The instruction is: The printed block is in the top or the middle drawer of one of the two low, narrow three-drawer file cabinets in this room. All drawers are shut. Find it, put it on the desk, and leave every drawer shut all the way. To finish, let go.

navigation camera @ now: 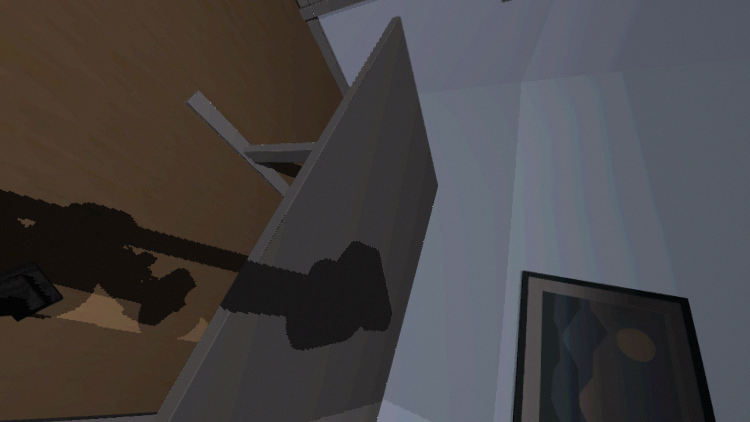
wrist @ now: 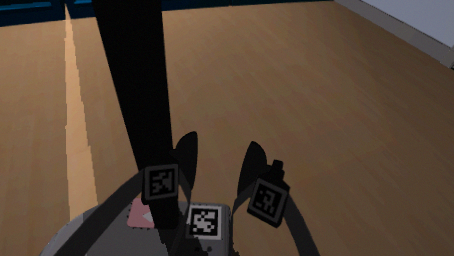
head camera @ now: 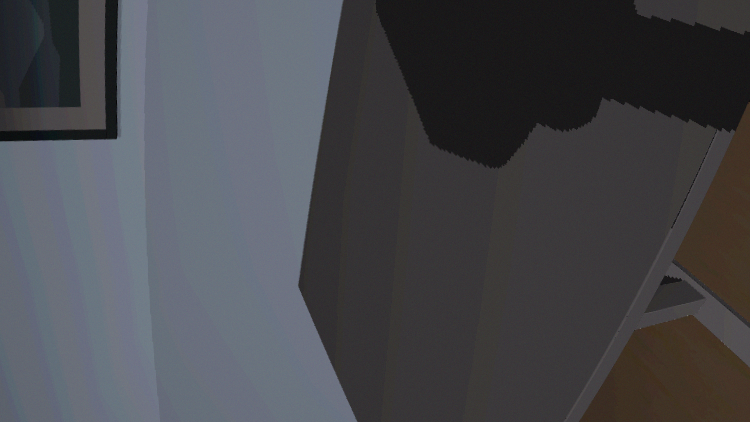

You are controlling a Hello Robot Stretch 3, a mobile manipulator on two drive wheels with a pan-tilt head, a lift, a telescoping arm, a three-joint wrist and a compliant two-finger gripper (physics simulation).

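Places are measured from the robot's base along level axes (x ahead, y left, z up), in centimetres.
Pixels of known places: gripper, fingertip midpoint: (wrist: 221,155).
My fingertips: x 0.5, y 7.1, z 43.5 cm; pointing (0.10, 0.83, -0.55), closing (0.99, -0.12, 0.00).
Note:
Behind a point stands the place of what it marks.
The desk (head camera: 550,262) {y -18.9, x 40.5, z 95.0 cm} (navigation camera: 367,183) {y -21.4, x 52.3, z 95.0 cm} is a long grey top with light grey legs. It shows tilted at the right of the head view and in the middle of the navigation view, with a dark shadow across it. My gripper (wrist: 221,155) {y 7.1, x 0.5, z 43.5 cm} is open and empty in the wrist view, over the robot's own base (wrist: 115,240) {y 9.1, x -14.4, z 16.0 cm} and the wood floor. A dark piece of the robot shows at the left edge of the navigation view. The printed block and the two file cabinets do not show in these views.
A framed picture (head camera: 111,62) {y -78.5, x 72.5, z 135.3 cm} (navigation camera: 634,343) {y -79.4, x 70.3, z 164.7 cm} hangs on the pale wall (head camera: 225,209) {y -66.8, x 102.4, z 112.5 cm} (navigation camera: 472,209) {y -62.8, x 110.7, z 112.8 cm} beyond the desk. The lower edge of a blue shelf unit (wrist: 30,16) {y 113.1, x -91.4, z 3.5 cm} shows at the top of the wrist view. A wall with a grey baseboard (wrist: 400,30) {y 145.0, x 117.5, z 4.2 cm} stands at the upper right there.

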